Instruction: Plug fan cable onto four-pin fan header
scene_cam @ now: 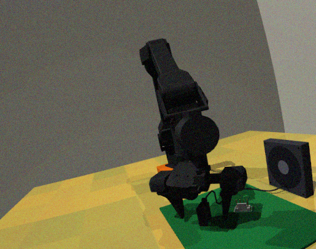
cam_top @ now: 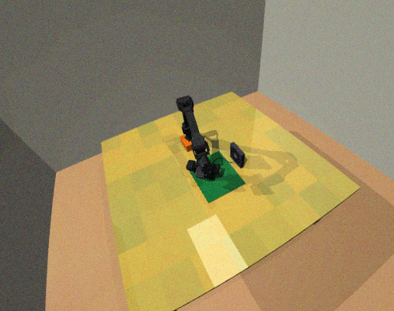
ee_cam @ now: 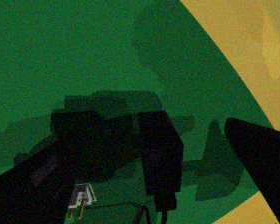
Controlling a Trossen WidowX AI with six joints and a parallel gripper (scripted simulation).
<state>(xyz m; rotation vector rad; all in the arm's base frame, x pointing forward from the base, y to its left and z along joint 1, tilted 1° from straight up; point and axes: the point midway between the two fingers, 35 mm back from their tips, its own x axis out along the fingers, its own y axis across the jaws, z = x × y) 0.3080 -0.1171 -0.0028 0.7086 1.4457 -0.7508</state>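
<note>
Now: gripper tip 1 cm to the right of the black plug and 1 cm below it. Also, from my gripper tip: green board 2 cm ahead, 6 cm to the left, 3 cm below; pale header 2 cm ahead, 9 cm to the left, 2 cm below; black fan 4 cm ahead, 22 cm to the left, 4 cm above.
</note>
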